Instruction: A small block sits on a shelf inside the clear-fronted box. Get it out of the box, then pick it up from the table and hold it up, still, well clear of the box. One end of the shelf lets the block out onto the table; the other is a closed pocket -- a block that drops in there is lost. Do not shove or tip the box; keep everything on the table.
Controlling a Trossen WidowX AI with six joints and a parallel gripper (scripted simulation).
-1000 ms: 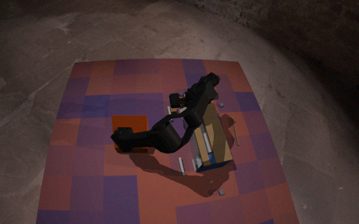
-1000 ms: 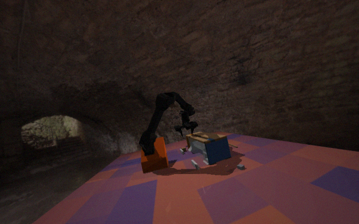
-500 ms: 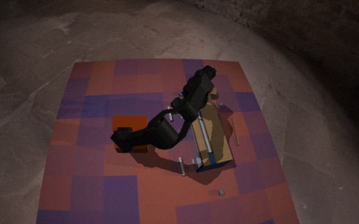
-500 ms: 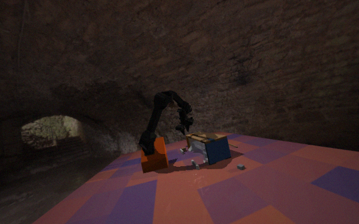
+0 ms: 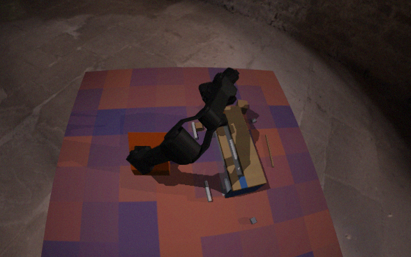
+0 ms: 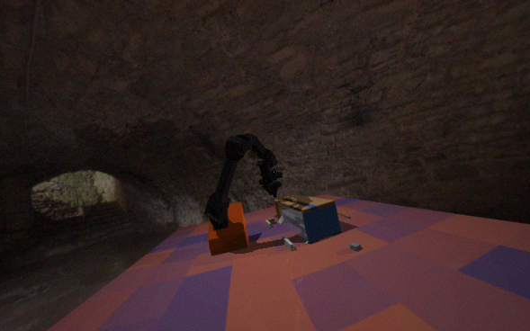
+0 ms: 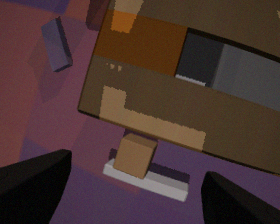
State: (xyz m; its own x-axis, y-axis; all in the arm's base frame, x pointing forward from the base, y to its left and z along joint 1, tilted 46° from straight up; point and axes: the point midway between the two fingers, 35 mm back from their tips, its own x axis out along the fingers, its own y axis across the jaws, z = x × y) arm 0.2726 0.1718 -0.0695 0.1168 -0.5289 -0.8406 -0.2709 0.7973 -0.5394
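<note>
Right now the small brown block is 140 mm below my gripper tip, 40 mm behind it and 20 mm to the left of it. Also, from my gripper tip: thin wooden stick (320 mm ahead, 150 mm below, 110 mm to the right); long box (140 mm to the right, 90 mm below, 60 mm ahead).
</note>
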